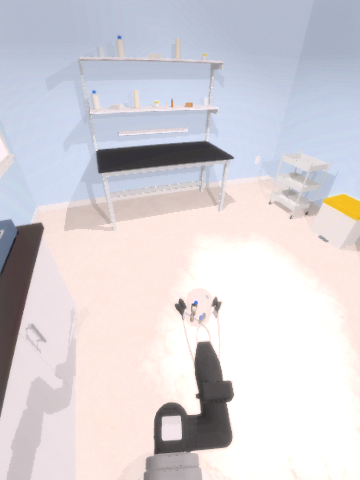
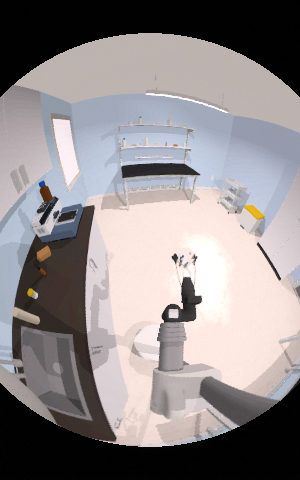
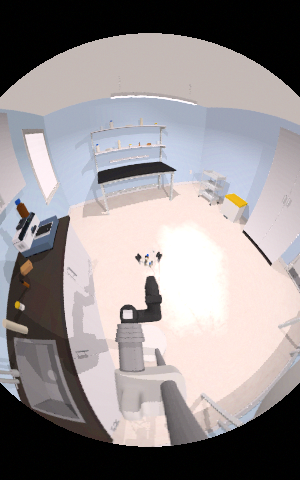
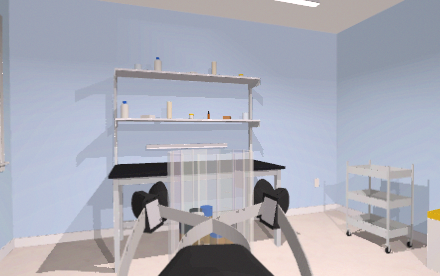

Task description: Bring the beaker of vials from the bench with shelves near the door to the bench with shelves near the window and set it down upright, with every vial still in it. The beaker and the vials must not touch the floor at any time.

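A clear beaker (image 1: pixel 199 294) (image 4: pixel 215 175) stands upright between the fingertips, in the air over the floor. Several vials (image 1: pixel 194 309) (image 4: pixel 206 211) show low inside it, some with blue caps; their exact number is unclear. My gripper (image 1: pixel 198 306) (image 2: pixel 185 259) (image 3: pixel 149 257) (image 4: pixel 212 195) is shut on the beaker, one finger pad at each side. The bench with shelves (image 1: pixel 162 155) (image 2: pixel 159 170) (image 3: pixel 135 173) (image 4: pixel 140 170) has a black top and stands ahead by the far wall, a stretch of floor away. The bench near the door does not show clearly.
A dark counter (image 1: pixel 20 265) (image 2: pixel 60 305) with white cabinet fronts runs along the left, below the window (image 2: pixel 66 152) (image 3: pixel 42 165). A wheeled cart (image 1: pixel 305 162) (image 4: pixel 380 171) and a yellow-lidded bin (image 1: pixel 342 206) stand at the right. Bottles and jars stand on the bench's two shelves.
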